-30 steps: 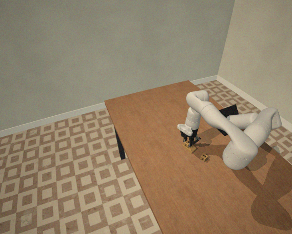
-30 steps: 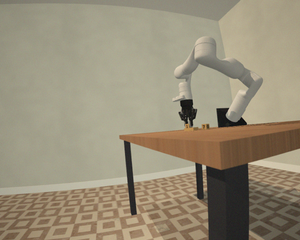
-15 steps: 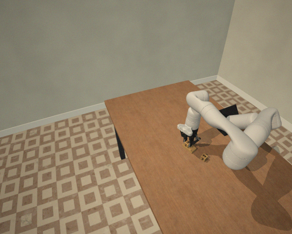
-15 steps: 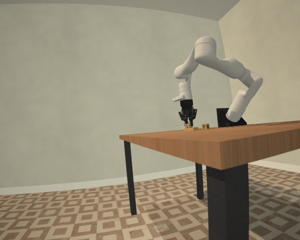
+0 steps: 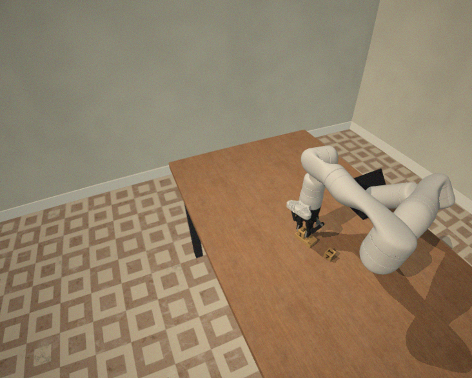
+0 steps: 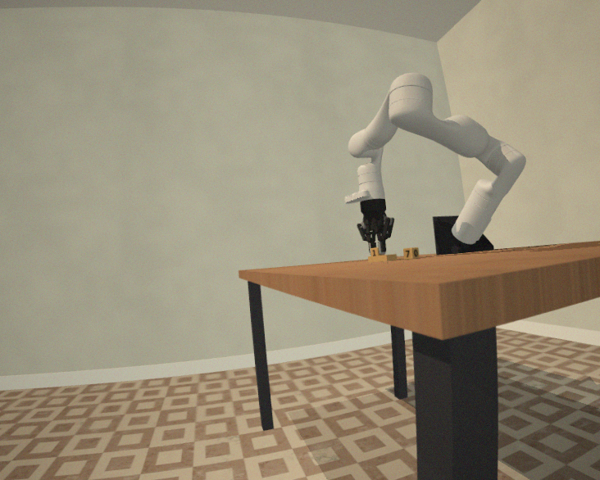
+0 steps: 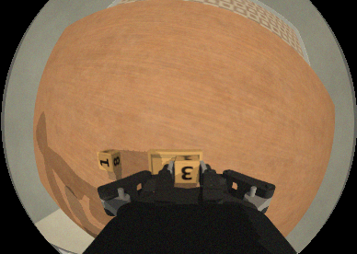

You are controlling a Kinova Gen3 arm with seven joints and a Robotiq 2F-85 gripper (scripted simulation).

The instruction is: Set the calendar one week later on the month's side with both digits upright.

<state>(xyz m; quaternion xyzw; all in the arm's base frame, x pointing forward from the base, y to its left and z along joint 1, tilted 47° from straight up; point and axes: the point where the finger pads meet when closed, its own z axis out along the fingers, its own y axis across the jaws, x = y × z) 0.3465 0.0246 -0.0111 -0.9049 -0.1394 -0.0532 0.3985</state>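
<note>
Now: hand 1 cm past the tray, 2 cm to the right of it and 3 cm above it.
</note>
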